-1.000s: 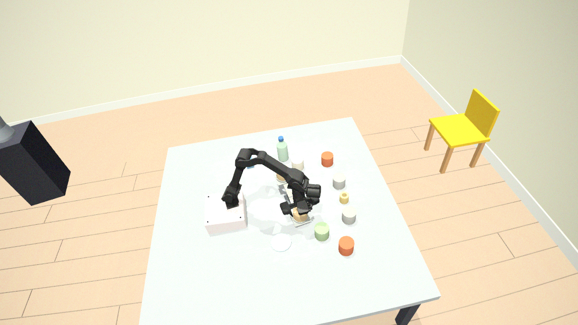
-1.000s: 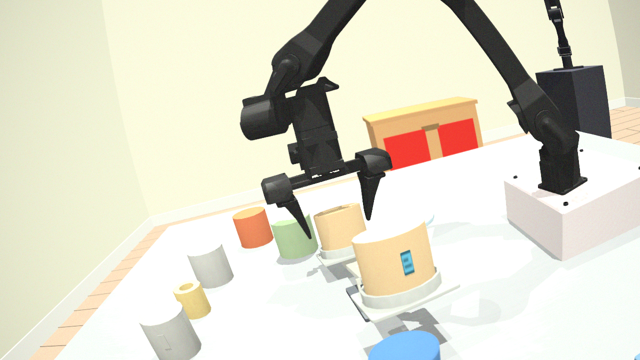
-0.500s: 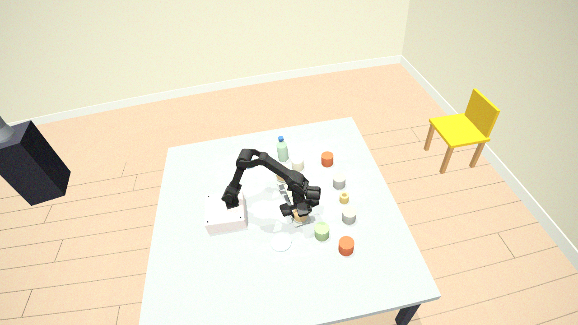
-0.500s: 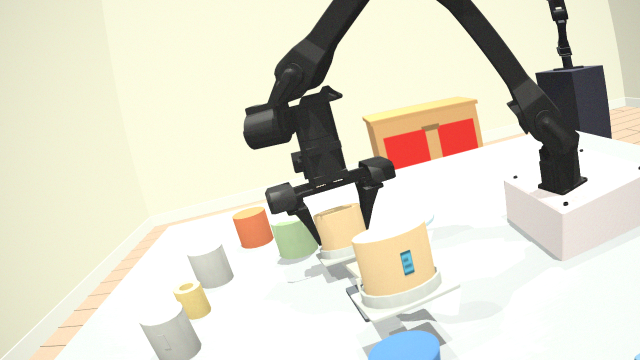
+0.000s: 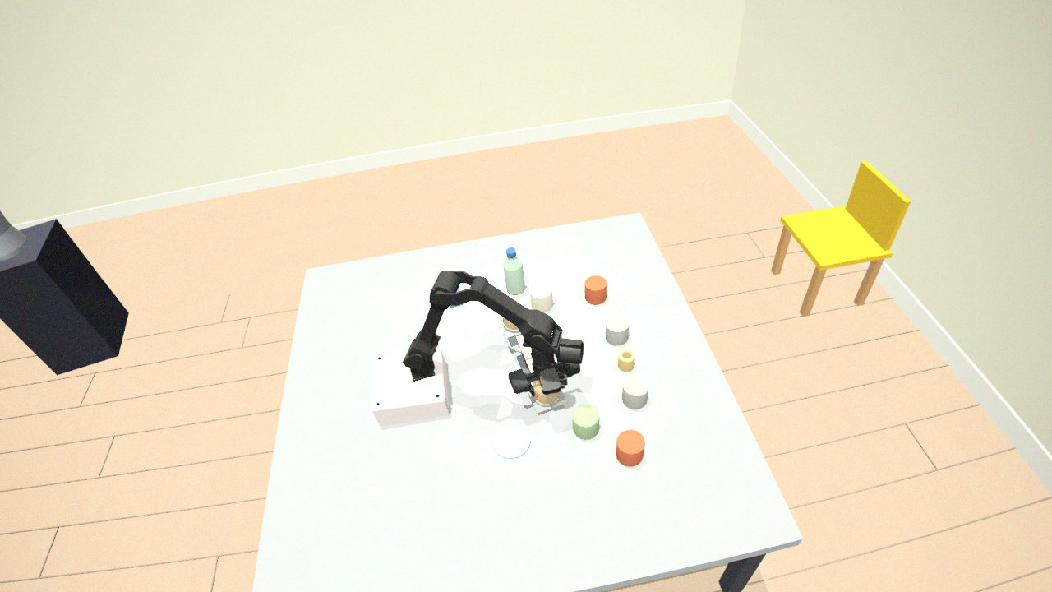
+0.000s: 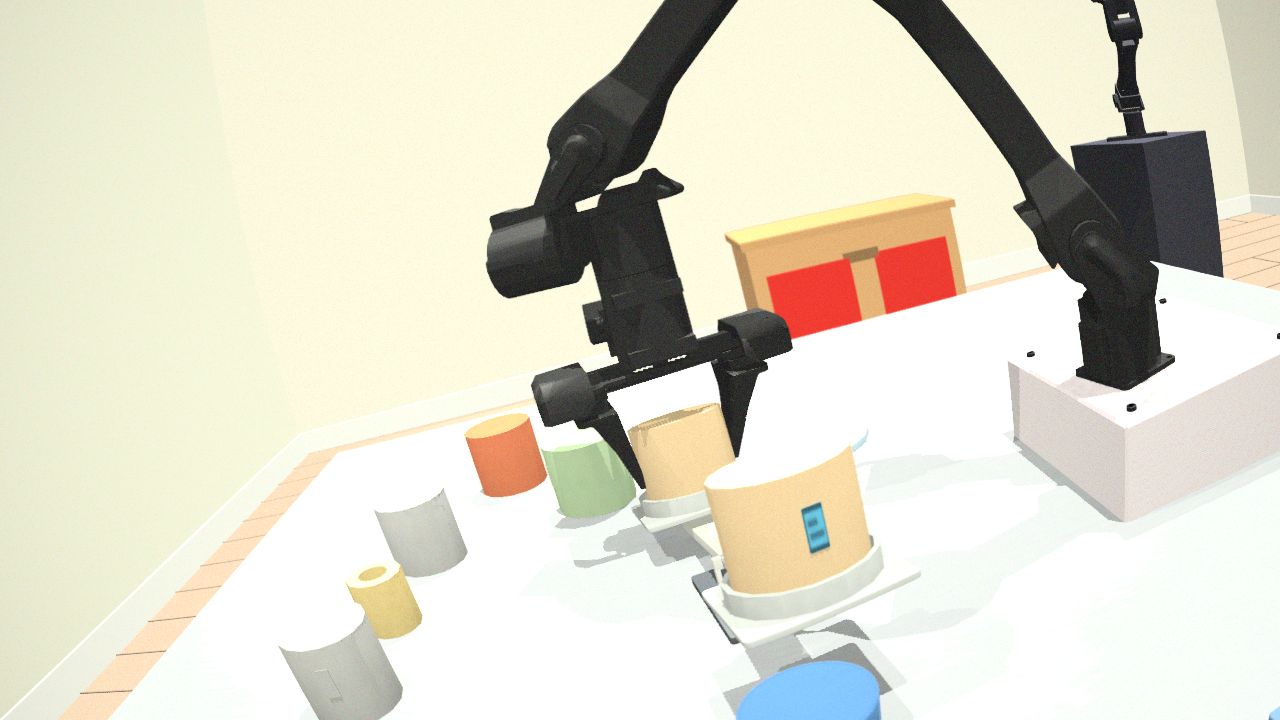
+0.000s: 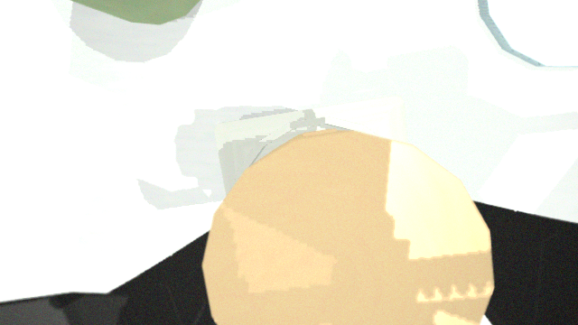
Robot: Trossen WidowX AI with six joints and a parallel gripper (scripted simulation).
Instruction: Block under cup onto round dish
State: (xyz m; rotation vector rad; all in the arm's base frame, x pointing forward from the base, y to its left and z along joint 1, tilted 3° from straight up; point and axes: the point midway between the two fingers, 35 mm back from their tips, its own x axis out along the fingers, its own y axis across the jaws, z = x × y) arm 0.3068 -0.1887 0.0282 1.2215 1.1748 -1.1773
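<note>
The pale blue round dish is 14 cm behind my gripper tip, 9 cm to the right of it and 5 cm below it. Round my gripper tip: green cylinder (12 cm to the right, 8 cm ahead, 1 cm below); then balance (13 cm to the left, 1 cm below); then teal block (1 cm below).
</note>
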